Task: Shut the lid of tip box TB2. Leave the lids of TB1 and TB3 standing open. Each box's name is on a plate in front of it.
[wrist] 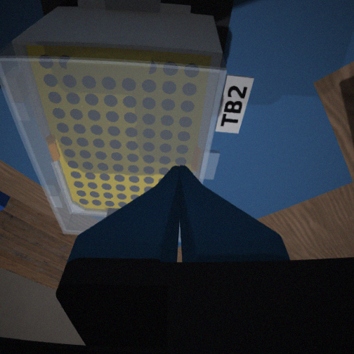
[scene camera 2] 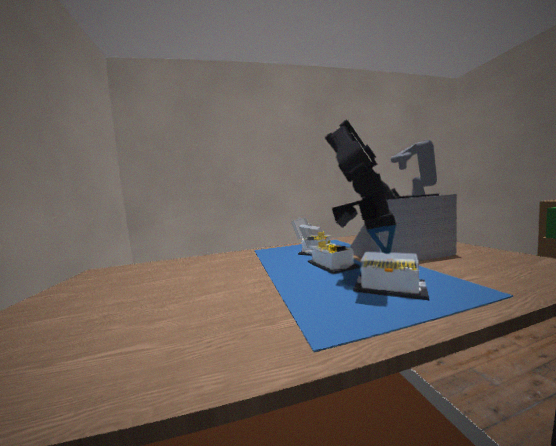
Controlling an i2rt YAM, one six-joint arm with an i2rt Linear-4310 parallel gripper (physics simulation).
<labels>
The gripper shows in the wrist view and in scene camera 2. One and the same spot on the gripper: [wrist: 122, 280] is [scene camera 2: 367, 226]. The same spot on a clear lid: [wrist: 101, 123] is [scene camera 2: 374, 256].
</labels>
